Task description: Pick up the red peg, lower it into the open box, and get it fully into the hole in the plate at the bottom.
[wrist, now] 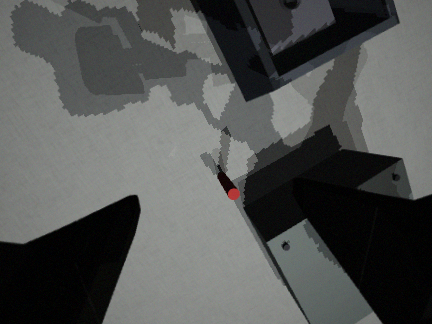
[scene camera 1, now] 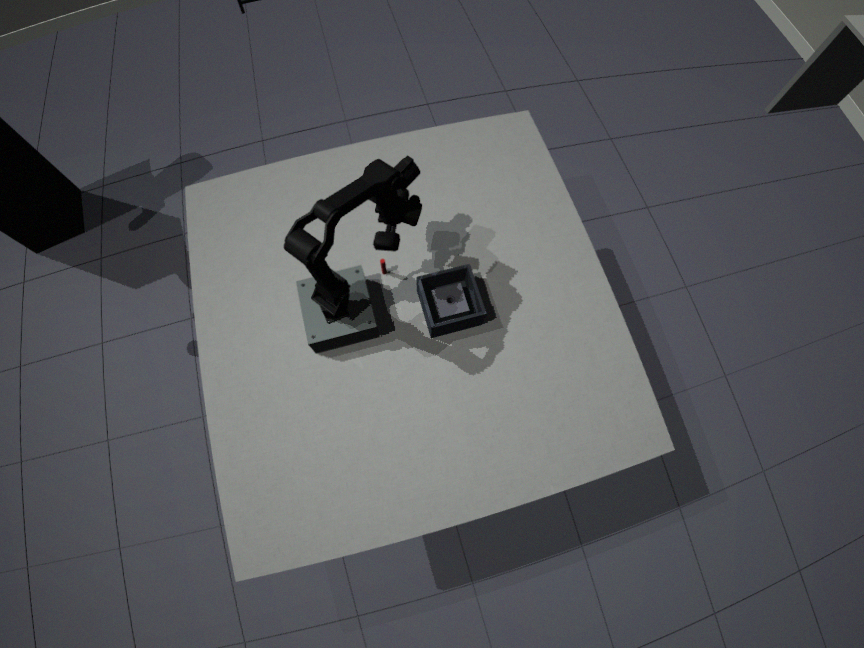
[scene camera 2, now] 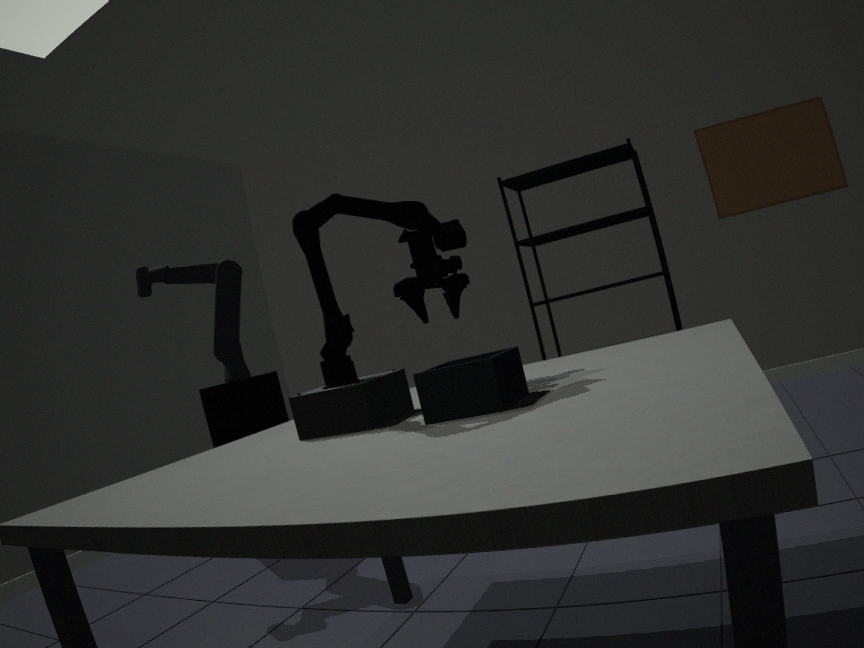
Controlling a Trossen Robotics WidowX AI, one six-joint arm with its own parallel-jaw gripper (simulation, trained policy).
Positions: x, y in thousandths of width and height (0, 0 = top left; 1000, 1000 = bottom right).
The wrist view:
gripper: 503, 600
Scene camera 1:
gripper: 459, 365
dark box: 536, 424
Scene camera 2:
gripper: 512, 495
dark box: 565, 592
